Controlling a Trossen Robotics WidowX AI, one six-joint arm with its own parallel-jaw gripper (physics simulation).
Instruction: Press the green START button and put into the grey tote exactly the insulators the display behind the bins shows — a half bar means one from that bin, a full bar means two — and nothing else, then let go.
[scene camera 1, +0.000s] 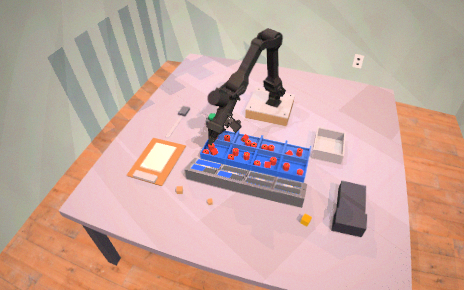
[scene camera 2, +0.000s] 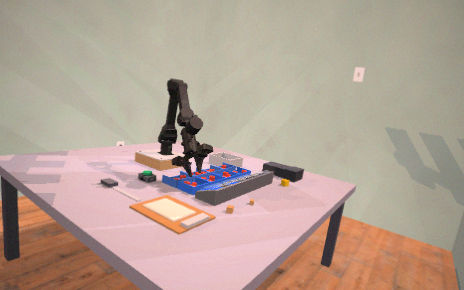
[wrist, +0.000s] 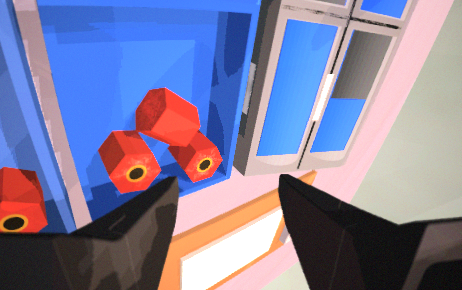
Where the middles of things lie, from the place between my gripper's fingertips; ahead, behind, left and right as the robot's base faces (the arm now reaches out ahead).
Labels:
Right now my hand is 19 cm to the left of the orange board with white pad (scene camera 2: 179, 217), 14 cm short of it and 6 cm above it. From my hand the other things lie so: dark box (scene camera 1: 349, 218) 60 cm to the left, 4 cm below, 2 cm ahead; grey tote (scene camera 1: 329, 145) 43 cm to the left, 27 cm behind, 4 cm below.

